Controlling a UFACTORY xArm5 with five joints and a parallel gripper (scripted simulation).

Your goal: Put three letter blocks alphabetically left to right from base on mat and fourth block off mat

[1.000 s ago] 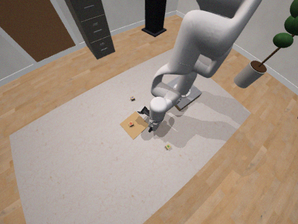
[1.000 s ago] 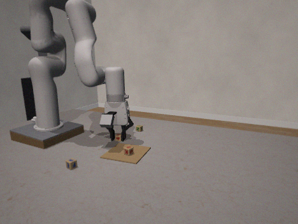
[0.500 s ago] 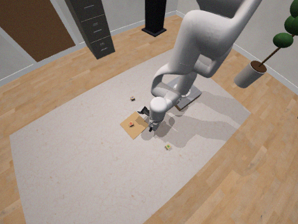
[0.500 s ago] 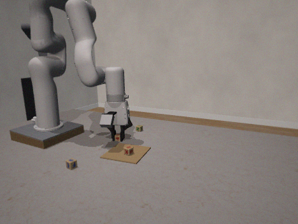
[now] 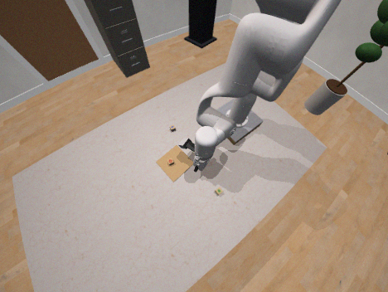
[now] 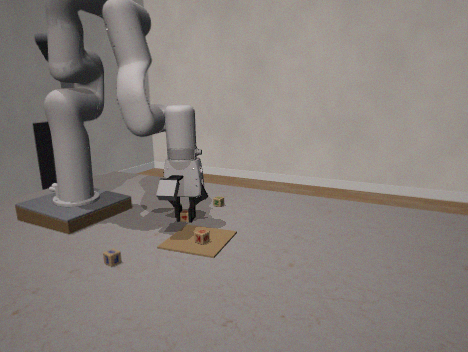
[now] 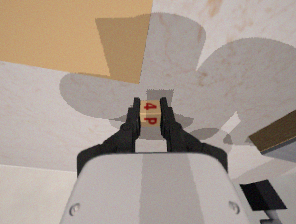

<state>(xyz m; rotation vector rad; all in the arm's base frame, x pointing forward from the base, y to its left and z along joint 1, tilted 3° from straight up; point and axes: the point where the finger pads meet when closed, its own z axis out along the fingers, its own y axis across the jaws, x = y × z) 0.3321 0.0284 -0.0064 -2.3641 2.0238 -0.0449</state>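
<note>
Now: the tan mat 110 mm to the right of my hand, 80 mm ahead of it and 20 mm below it. From my hand the other things lie so: blue-lettered block 260 mm to the right, 50 mm behind, 10 mm below.
</note>
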